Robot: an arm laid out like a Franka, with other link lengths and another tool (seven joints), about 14 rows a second.
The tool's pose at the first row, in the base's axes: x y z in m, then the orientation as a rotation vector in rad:
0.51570, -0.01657, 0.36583, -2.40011, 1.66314, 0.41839
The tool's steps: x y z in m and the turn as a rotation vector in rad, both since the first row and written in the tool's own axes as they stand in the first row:
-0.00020, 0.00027, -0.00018, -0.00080, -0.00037, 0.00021
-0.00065, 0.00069, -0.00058, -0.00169, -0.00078, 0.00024
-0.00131, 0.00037, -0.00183, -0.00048, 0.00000, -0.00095
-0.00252, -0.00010, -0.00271, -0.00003, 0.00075, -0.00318
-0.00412, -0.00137, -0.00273, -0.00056, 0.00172, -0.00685
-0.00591, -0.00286, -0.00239, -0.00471, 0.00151, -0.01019
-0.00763, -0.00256, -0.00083, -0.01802, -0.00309, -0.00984
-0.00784, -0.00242, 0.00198, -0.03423, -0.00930, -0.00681
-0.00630, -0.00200, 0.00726, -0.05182, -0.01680, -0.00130
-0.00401, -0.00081, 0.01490, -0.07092, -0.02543, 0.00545
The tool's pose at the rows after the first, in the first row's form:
0.51540, -0.01654, 0.36607, -2.40030, 1.66340, 0.41959
0.51491, -0.01642, 0.36660, -2.40066, 1.66343, 0.42088
0.51514, -0.01612, 0.36800, -2.40115, 1.66202, 0.41869
0.51529, -0.01516, 0.36923, -2.40291, 1.65942, 0.41706
0.51595, -0.01331, 0.36978, -2.40655, 1.65526, 0.41587
0.51672, -0.01110, 0.37006, -2.41180, 1.65167, 0.41944
0.51568, -0.00920, 0.36917, -2.41819, 1.65258, 0.43713
0.51514, -0.00818, 0.36659, -2.42359, 1.65668, 0.45988
0.51461, -0.00803, 0.36110, -2.42719, 1.66354, 0.48591
0.51333, -0.00808, 0.35314, -2.42999, 1.67164, 0.51499

